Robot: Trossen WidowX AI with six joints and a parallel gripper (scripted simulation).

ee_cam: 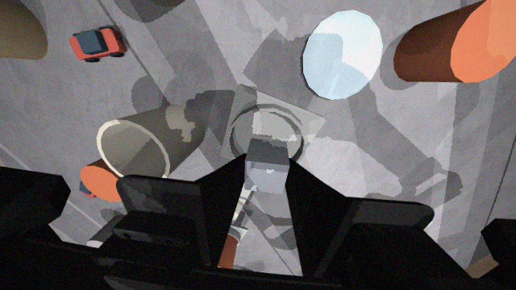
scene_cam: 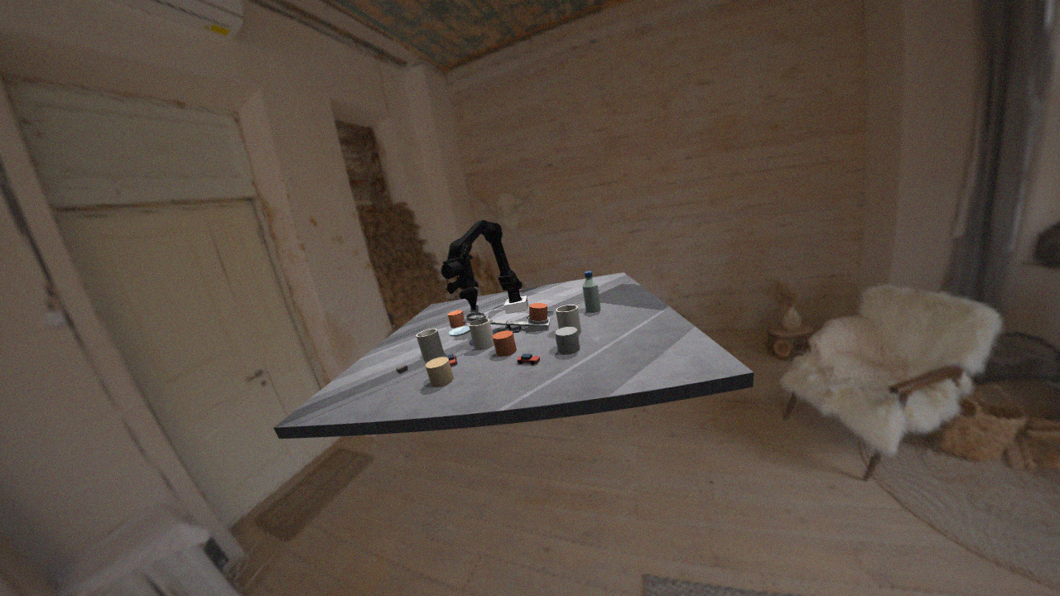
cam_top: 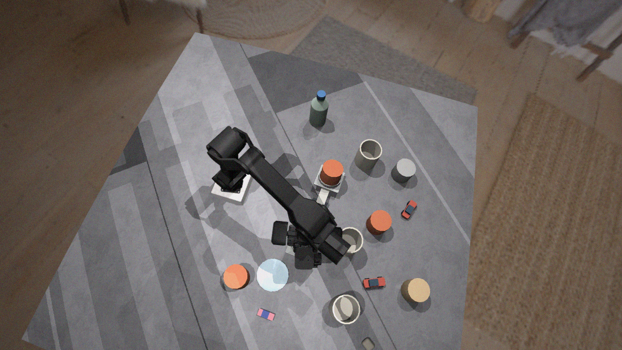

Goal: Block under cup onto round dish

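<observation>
My gripper tip is 110 mm above the pale blue round dish, 100 mm to the left of it and 90 mm past it. Also, from my gripper tip: pink-blue block: 220 mm to the right, 110 mm below, 90 mm behind; then tan cylinder: 380 mm ahead, 110 mm to the right, 80 mm below; then small balance: 120 mm to the left, 90 mm below, 40 mm ahead.
</observation>
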